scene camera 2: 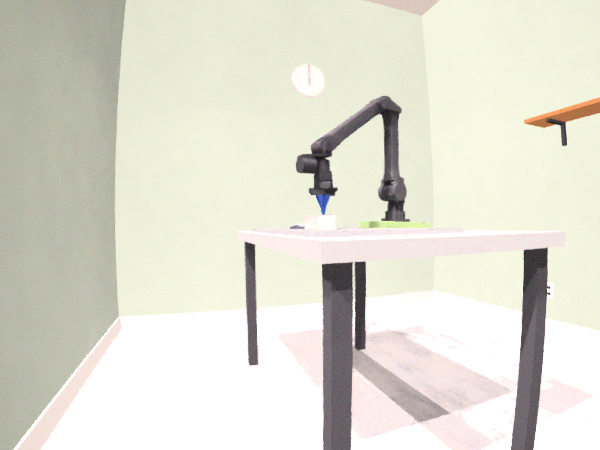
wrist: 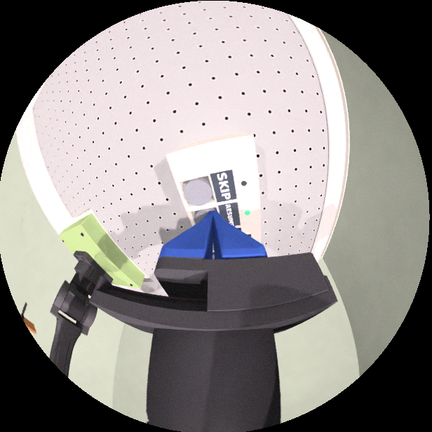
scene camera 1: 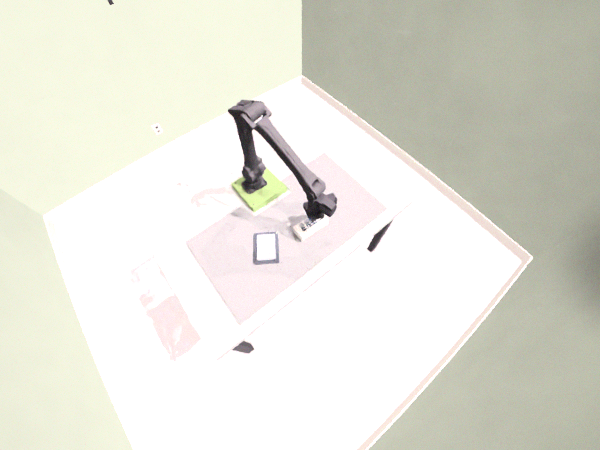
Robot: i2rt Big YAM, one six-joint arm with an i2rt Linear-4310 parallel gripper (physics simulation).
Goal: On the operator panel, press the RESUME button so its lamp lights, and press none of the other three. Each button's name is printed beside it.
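Pixels of known places: gripper, fingertip midpoint: [scene camera 1: 312, 219]; arm's base, link origin: [scene camera 2: 394, 222] [scene camera 1: 254, 184].
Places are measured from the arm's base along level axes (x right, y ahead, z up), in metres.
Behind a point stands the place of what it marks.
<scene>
The white operator panel [scene camera 1: 303, 234] {x -0.041, y 0.407, z 0.028 m} [scene camera 2: 326, 222] {x -0.189, y 0.376, z 0.001 m} [wrist: 212, 153] lies on the table under the arm. In the wrist view the SKIP label [wrist: 223, 186] stands beside a round grey button [wrist: 197, 192]. Below it is the RESUME label [wrist: 229, 214], with a lit green lamp [wrist: 247, 213] at its side; the lamp [wrist: 244, 183] beside SKIP is dark. The RESUME button [wrist: 202, 215] is mostly covered by the blue fingertips. My gripper [scene camera 2: 323, 213] {x -0.124, y 0.366, z 0.029 m} [wrist: 212, 216] is shut and empty, its tips down at the RESUME button. The other two buttons are hidden behind the gripper.
A dark-framed tablet-like object [scene camera 1: 266, 247] {x 0.135, y 0.349, z -0.009 m} lies on the mat near the panel. The arm's base stands on a green plate [scene camera 1: 273, 186] {x -0.077, y 0.070, z 0.002 m} [scene camera 2: 370, 224] {x -0.011, y 0.124, z -0.008 m} [wrist: 107, 250]. The table's edge [scene camera 2: 440, 247] {x -0.672, y 0.257, z -0.061 m} runs beyond the perforated mat [scene camera 1: 227, 280] {x 0.369, y 0.383, z -0.024 m}.
</scene>
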